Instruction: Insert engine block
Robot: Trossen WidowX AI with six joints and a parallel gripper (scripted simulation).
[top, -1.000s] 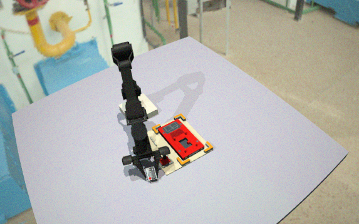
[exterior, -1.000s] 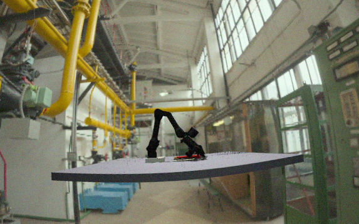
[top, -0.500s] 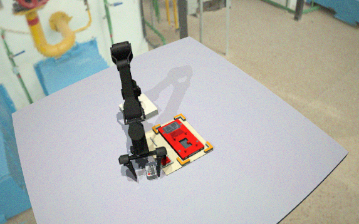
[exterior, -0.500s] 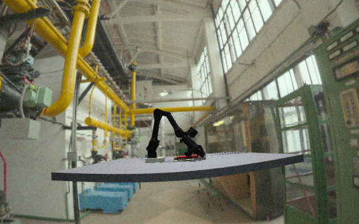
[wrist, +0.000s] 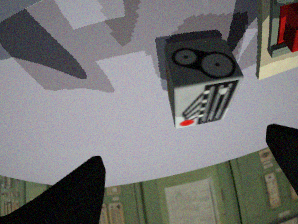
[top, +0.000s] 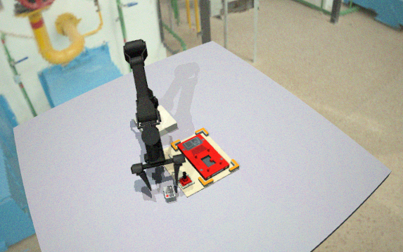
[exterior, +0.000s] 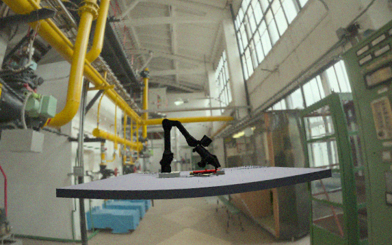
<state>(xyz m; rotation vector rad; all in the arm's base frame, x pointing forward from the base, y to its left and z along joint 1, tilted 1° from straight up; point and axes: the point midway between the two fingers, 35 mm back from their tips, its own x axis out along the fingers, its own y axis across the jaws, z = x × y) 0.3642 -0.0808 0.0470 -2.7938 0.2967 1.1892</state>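
Right now my gripper tip is 10 mm short of the engine block, 20 mm to the right of it and 40 mm above it. Also, from my gripper tip: black peg 20 mm behind, 90 mm to the left, 20 mm below.
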